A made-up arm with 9 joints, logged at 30 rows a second.
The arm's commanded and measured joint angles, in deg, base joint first. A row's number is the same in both.
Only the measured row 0 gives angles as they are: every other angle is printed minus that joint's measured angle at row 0.
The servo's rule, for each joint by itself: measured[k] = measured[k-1] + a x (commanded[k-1-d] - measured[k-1]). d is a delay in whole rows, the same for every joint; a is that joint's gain. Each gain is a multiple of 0.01, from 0.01 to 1. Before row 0 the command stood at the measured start. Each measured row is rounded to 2 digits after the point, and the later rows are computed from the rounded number. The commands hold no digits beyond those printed.
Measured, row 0:
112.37, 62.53, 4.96, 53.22, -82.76, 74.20, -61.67, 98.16, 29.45
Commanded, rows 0 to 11:
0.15, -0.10, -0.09, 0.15, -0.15, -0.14, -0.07, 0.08, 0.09
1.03, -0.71, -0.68, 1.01, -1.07, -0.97, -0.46, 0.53, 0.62
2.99, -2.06, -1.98, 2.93, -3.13, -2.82, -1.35, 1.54, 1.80
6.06, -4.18, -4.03, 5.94, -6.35, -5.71, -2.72, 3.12, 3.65
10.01, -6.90, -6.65, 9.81, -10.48, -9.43, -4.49, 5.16, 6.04
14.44, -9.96, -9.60, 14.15, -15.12, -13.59, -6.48, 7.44, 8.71
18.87, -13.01, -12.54, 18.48, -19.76, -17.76, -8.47, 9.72, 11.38
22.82, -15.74, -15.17, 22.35, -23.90, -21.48, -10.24, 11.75, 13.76
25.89, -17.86, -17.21, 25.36, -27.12, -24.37, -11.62, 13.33, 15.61
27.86, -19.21, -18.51, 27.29, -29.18, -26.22, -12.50, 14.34, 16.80
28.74, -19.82, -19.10, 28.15, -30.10, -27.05, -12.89, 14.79, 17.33
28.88, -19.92, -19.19, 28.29, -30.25, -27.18, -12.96, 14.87, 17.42
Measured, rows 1 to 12:
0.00, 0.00, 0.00, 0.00, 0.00, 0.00, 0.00, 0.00, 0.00
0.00, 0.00, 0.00, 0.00, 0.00, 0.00, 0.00, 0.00, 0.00
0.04, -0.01, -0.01, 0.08, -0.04, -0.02, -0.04, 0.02, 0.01
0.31, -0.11, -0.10, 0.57, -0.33, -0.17, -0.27, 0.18, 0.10
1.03, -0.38, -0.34, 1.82, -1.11, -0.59, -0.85, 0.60, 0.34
2.39, -0.91, -0.82, 4.00, -2.58, -1.41, -1.86, 1.38, 0.80
4.45, -1.75, -1.58, 7.08, -4.79, -2.69, -3.28, 2.55, 1.53
7.15, -2.90, -2.62, 10.83, -7.68, -4.43, -5.01, 4.07, 2.54
10.31, -4.32, -3.91, 14.88, -11.06, -6.56, -6.88, 5.82, 3.78
13.69, -5.92, -5.37, 18.84, -14.66, -8.95, -8.69, 7.66, 5.18
16.98, -7.59, -6.91, 22.30, -18.15, -11.42, -10.27, 9.42, 6.64
19.92, -9.22, -8.42, 24.94, -21.24, -13.79, -11.47, 10.95, 8.06
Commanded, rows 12 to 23:
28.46, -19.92, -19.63, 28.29, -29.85, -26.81, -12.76, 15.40, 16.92
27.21, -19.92, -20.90, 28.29, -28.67, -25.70, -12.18, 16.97, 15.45
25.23, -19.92, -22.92, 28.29, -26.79, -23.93, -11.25, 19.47, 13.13
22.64, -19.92, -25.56, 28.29, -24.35, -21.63, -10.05, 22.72, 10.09
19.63, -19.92, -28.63, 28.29, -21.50, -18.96, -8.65, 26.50, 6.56
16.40, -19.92, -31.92, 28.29, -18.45, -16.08, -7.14, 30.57, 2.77
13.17, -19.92, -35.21, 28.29, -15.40, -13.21, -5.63, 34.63, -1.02
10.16, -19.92, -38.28, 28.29, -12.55, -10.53, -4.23, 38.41, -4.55
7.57, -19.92, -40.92, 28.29, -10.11, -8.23, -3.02, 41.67, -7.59
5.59, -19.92, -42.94, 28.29, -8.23, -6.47, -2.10, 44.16, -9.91
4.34, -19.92, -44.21, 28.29, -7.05, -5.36, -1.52, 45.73, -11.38
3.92, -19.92, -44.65, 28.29, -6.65, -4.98, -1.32, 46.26, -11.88
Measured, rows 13 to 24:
22.30, -10.70, -9.81, 26.64, -23.72, -15.91, -12.24, 12.14, 9.36
24.08, -11.99, -11.03, 27.51, -25.55, -17.71, -12.63, 12.99, 10.49
25.26, -13.10, -12.15, 27.92, -26.75, -19.17, -12.70, 13.74, 11.39
25.79, -14.05, -13.29, 28.12, -27.29, -20.21, -12.42, 14.74, 11.96
25.64, -14.87, -14.54, 28.21, -27.15, -20.81, -11.79, 16.21, 12.12
24.83, -15.58, -15.97, 28.25, -26.37, -20.94, -10.85, 18.23, 11.84
23.43, -16.19, -17.62, 28.27, -25.01, -20.62, -9.66, 20.79, 11.10
21.53, -16.71, -19.48, 28.28, -23.17, -19.89, -8.30, 23.82, 9.93
19.27, -17.16, -21.52, 28.29, -20.99, -18.82, -6.86, 27.17, 8.40
16.81, -17.55, -23.70, 28.29, -18.63, -17.49, -5.44, 30.65, 6.59
14.32, -17.88, -25.94, 28.29, -16.24, -16.01, -4.13, 34.07, 4.60
11.96, -18.17, -28.15, 28.29, -14.00, -14.48, -3.03, 37.20, 2.57

